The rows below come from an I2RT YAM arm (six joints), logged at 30 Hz.
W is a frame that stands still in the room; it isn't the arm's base.
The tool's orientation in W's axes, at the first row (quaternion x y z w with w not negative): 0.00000 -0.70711 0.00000 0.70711
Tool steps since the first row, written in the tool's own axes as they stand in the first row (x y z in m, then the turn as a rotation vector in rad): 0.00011 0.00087 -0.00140 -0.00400 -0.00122 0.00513; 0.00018 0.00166 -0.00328 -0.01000 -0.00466 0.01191; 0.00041 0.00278 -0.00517 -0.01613 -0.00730 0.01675; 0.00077 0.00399 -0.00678 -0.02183 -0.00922 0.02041; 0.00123 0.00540 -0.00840 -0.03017 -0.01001 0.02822; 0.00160 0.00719 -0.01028 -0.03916 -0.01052 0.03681; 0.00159 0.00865 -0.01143 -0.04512 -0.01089 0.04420; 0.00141 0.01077 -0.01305 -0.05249 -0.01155 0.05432; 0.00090 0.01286 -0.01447 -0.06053 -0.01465 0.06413; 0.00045 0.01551 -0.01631 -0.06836 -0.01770 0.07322; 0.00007 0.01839 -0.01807 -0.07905 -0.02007 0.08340; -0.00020 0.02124 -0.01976 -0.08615 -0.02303 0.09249; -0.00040 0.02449 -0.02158 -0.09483 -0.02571 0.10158
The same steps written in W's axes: 0.00140 0.00087 0.00011 -0.00513 -0.00122 -0.00400; 0.00328 0.00166 0.00018 -0.01191 -0.00466 -0.01000; 0.00517 0.00278 0.00041 -0.01675 -0.00730 -0.01613; 0.00678 0.00399 0.00077 -0.02041 -0.00922 -0.02183; 0.00840 0.00540 0.00123 -0.02822 -0.01001 -0.03017; 0.01028 0.00719 0.00160 -0.03681 -0.01052 -0.03916; 0.01143 0.00865 0.00159 -0.04420 -0.01089 -0.04512; 0.01305 0.01077 0.00141 -0.05432 -0.01155 -0.05249; 0.01447 0.01286 0.00090 -0.06413 -0.01465 -0.06053; 0.01631 0.01551 0.00045 -0.07322 -0.01770 -0.06836; 0.01807 0.01839 0.00007 -0.08340 -0.02007 -0.07905; 0.01976 0.02124 -0.00020 -0.09249 -0.02303 -0.08615; 0.02158 0.02449 -0.00040 -0.10158 -0.02571 -0.09483
